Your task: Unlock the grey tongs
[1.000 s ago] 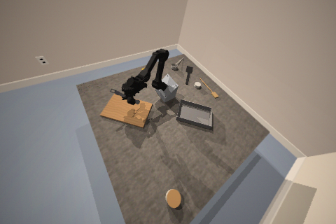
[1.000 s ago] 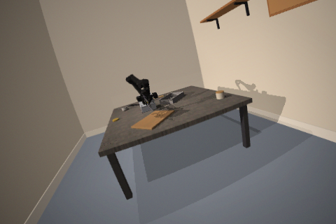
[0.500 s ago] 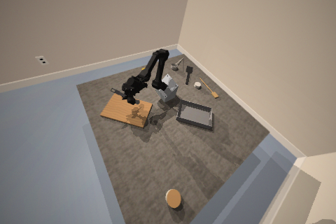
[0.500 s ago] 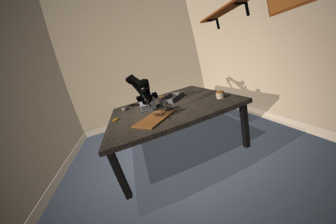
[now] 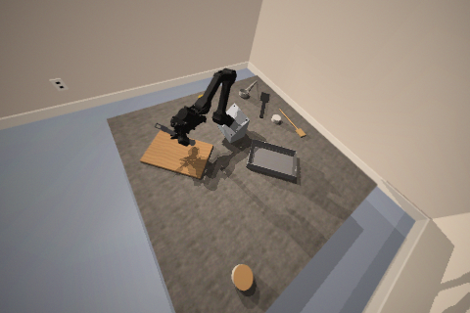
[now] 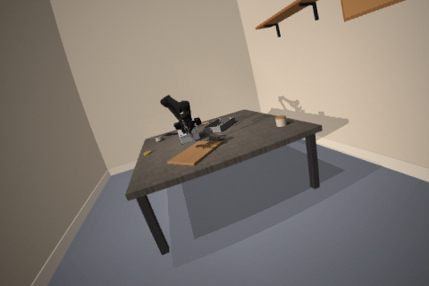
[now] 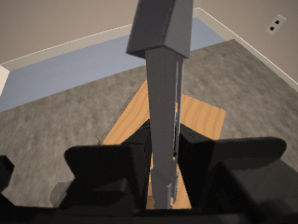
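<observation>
My gripper tip is now 20 mm short of the wooden board, 20 mm to the right of it and 150 mm above it. The rest, counted from my gripper tip: cork-topped jar: 710 mm ahead, 100 mm to the right, 120 mm below; yellow disc: 300 mm behind, 430 mm to the left, 150 mm below; roasting tin: 420 mm ahead, 450 mm to the left, 130 mm below.
</observation>
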